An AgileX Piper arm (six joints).
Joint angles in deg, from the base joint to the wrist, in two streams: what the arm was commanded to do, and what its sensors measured. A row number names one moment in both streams.
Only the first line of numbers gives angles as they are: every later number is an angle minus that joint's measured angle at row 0.
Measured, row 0:
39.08 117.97 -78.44 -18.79 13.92 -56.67
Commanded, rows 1 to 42:
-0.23 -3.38 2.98 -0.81 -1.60 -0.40
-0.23 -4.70 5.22 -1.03 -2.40 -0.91
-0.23 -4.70 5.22 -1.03 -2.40 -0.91
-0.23 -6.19 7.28 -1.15 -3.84 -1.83
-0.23 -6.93 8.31 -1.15 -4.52 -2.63
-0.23 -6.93 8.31 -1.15 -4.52 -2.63
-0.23 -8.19 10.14 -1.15 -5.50 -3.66
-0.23 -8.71 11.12 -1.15 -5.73 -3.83
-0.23 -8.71 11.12 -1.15 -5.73 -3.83
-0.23 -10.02 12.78 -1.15 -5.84 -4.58
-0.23 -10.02 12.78 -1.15 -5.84 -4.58
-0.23 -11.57 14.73 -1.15 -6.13 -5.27
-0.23 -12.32 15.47 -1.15 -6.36 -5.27
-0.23 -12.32 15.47 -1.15 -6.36 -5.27
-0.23 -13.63 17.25 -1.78 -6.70 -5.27
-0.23 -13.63 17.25 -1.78 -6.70 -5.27
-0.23 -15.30 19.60 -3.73 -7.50 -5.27
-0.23 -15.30 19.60 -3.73 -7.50 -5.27
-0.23 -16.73 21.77 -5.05 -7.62 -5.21
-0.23 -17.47 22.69 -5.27 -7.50 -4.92
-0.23 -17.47 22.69 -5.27 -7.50 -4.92
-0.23 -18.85 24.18 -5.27 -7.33 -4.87
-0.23 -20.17 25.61 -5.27 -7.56 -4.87
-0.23 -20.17 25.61 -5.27 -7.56 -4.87
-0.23 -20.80 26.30 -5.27 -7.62 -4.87
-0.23 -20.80 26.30 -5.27 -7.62 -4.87
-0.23 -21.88 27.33 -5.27 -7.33 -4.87
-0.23 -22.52 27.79 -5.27 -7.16 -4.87
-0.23 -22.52 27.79 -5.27 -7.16 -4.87
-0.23 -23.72 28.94 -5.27 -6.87 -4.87
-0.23 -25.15 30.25 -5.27 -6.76 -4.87
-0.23 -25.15 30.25 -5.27 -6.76 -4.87
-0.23 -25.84 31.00 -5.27 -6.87 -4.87
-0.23 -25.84 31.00 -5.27 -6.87 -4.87
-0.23 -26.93 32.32 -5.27 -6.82 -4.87
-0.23 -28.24 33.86 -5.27 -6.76 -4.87
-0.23 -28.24 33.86 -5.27 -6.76 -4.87
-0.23 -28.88 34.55 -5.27 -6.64 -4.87
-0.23 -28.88 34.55 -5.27 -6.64 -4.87
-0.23 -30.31 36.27 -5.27 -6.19 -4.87
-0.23 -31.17 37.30 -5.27 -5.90 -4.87
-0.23 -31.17 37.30 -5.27 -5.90 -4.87
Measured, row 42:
-0.12 -28.30 35.93 -4.76 -4.29 -5.32
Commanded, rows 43 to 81:
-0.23 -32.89 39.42 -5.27 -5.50 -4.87
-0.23 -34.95 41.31 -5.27 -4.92 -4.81
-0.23 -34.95 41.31 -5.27 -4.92 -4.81
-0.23 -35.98 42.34 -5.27 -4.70 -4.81
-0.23 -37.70 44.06 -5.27 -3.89 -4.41
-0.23 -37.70 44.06 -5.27 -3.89 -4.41
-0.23 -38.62 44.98 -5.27 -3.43 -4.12
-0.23 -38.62 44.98 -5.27 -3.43 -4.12
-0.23 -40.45 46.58 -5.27 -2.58 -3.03
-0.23 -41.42 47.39 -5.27 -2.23 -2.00
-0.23 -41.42 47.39 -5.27 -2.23 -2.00
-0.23 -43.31 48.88 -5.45 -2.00 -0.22
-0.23 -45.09 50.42 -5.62 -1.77 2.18
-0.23 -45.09 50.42 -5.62 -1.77 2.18
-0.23 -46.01 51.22 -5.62 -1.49 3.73
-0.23 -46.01 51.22 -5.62 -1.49 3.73
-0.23 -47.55 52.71 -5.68 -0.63 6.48
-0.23 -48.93 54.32 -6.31 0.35 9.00
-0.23 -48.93 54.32 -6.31 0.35 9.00
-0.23 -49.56 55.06 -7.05 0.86 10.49
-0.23 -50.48 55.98 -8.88 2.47 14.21
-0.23 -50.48 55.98 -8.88 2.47 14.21
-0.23 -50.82 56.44 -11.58 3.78 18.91
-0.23 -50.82 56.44 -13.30 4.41 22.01
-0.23 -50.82 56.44 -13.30 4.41 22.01
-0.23 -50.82 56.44 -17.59 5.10 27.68
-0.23 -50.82 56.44 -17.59 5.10 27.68
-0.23 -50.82 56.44 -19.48 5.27 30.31
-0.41 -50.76 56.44 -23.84 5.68 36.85
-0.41 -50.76 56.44 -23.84 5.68 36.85
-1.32 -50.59 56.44 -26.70 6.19 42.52
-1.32 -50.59 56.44 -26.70 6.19 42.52
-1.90 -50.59 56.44 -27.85 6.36 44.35
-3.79 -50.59 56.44 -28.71 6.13 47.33
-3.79 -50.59 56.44 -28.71 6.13 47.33
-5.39 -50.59 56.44 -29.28 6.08 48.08
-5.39 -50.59 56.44 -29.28 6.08 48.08
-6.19 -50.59 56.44 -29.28 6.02 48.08
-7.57 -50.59 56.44 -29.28 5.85 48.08
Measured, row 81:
-5.79 -50.02 56.84 -26.59 7.28 47.16
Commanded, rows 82 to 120:
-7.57 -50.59 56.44 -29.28 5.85 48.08
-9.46 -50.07 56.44 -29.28 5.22 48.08
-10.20 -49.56 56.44 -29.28 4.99 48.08
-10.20 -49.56 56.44 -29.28 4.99 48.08
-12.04 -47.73 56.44 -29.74 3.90 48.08
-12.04 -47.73 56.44 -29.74 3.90 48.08
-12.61 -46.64 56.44 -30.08 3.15 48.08
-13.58 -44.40 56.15 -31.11 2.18 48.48
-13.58 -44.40 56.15 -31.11 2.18 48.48
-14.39 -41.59 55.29 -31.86 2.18 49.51
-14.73 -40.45 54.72 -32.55 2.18 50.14
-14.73 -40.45 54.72 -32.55 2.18 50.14
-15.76 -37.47 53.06 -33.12 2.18 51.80
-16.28 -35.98 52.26 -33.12 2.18 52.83
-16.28 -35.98 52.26 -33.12 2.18 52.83
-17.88 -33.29 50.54 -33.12 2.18 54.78
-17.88 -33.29 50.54 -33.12 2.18 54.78
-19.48 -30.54 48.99 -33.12 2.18 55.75
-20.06 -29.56 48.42 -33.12 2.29 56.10
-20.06 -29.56 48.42 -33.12 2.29 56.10
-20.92 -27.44 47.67 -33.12 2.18 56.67
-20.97 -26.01 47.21 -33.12 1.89 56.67
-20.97 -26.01 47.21 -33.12 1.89 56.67
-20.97 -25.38 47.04 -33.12 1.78 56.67
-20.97 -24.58 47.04 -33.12 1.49 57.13
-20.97 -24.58 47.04 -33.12 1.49 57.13
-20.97 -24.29 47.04 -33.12 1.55 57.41
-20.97 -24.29 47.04 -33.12 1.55 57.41
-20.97 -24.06 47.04 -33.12 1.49 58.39
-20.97 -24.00 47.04 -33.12 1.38 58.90
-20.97 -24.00 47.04 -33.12 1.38 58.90
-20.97 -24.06 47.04 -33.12 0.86 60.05
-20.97 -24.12 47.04 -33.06 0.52 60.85
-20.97 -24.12 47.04 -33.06 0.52 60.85
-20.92 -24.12 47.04 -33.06 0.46 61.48
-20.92 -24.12 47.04 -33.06 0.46 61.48
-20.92 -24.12 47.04 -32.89 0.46 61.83
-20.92 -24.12 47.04 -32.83 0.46 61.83
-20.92 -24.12 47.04 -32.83 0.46 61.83
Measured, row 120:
-20.75 -24.00 47.44 -32.60 0.69 60.97
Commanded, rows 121 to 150:
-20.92 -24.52 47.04 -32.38 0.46 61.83
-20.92 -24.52 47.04 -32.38 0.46 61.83
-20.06 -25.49 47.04 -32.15 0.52 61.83
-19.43 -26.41 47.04 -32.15 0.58 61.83
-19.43 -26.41 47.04 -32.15 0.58 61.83
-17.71 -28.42 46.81 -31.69 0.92 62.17
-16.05 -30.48 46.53 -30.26 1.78 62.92
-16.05 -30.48 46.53 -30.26 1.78 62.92
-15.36 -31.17 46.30 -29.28 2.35 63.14
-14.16 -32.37 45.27 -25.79 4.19 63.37
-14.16 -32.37 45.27 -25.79 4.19 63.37
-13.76 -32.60 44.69 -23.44 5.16 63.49
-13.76 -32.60 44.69 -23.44 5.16 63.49
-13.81 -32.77 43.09 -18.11 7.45 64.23
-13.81 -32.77 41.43 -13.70 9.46 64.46
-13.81 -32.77 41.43 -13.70 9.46 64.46
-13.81 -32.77 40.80 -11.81 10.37 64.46
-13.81 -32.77 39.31 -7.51 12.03 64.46
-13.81 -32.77 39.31 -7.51 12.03 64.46
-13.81 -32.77 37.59 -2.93 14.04 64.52
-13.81 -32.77 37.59 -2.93 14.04 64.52
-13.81 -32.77 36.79 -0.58 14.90 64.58
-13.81 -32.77 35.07 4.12 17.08 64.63
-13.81 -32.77 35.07 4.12 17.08 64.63
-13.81 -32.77 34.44 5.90 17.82 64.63
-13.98 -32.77 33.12 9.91 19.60 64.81
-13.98 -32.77 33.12 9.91 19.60 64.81
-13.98 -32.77 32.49 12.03 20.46 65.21
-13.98 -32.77 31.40 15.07 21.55 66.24
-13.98 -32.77 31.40 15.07 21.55 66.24
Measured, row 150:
-14.10 -32.26 32.83 10.42 19.43 64.40
